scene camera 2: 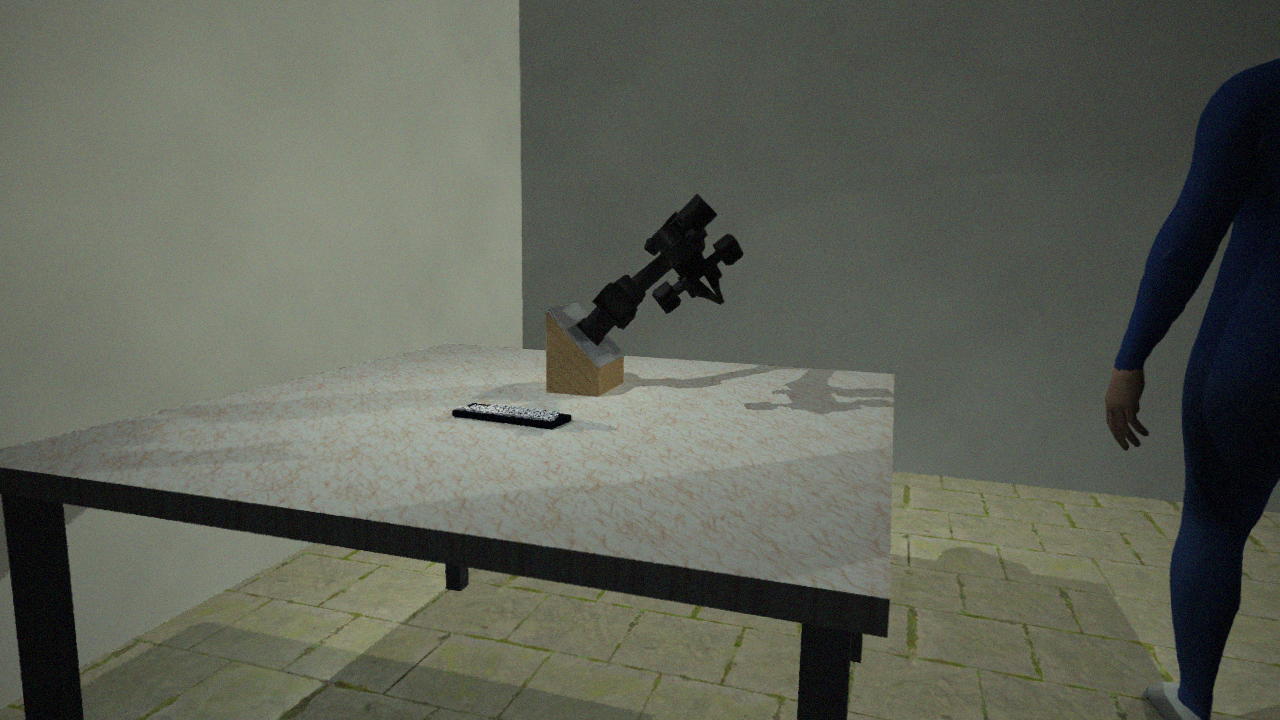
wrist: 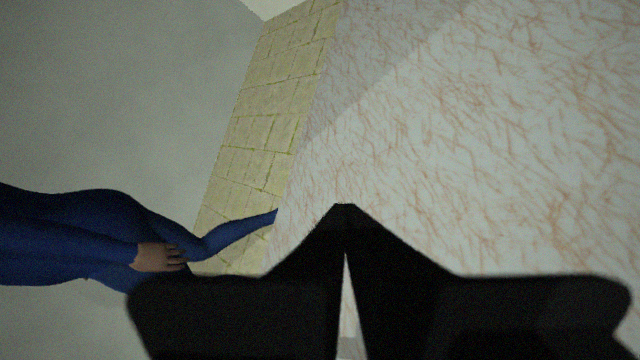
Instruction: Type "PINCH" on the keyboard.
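Seen in the pictures: gripper, fingertip midpoint: (scene camera 2: 722, 302) (wrist: 343, 213); arm's base, link origin: (scene camera 2: 590, 332).
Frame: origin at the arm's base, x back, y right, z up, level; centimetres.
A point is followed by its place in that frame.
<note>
A small keyboard (scene camera 2: 512, 414) @[x -35.8, y 5.5, z -10.8 cm] with a black case and light speckled keys lies flat on the table in the scene view, in front of the arm's base. Its single keys are too small to read, and it does not show in the wrist view. My gripper (scene camera 2: 720, 300) @[x -23.6, y -30.8, z 9.7 cm] (wrist: 343, 213) @[x -23.6, y -30.8, z 9.7 cm] is shut and empty, its fingertips meeting in a point. It hangs high above the table, to the right of the keyboard in the scene view and well away from it.
The arm stands on a wooden wedge block (scene camera 2: 573, 360) @[x -9.3, y 1.3, z -4.9 cm] behind the keyboard. The pale veined table (scene camera 2: 716, 483) @[x -61.7, y -33.7, z -12.4 cm] (wrist: 475, 150) @[x -34.5, y -30.0, z -12.4 cm] has a dark edge. A person in blue (scene camera 2: 1230, 358) (wrist: 65, 235) stands beyond the table's right side. Grey walls stand behind.
</note>
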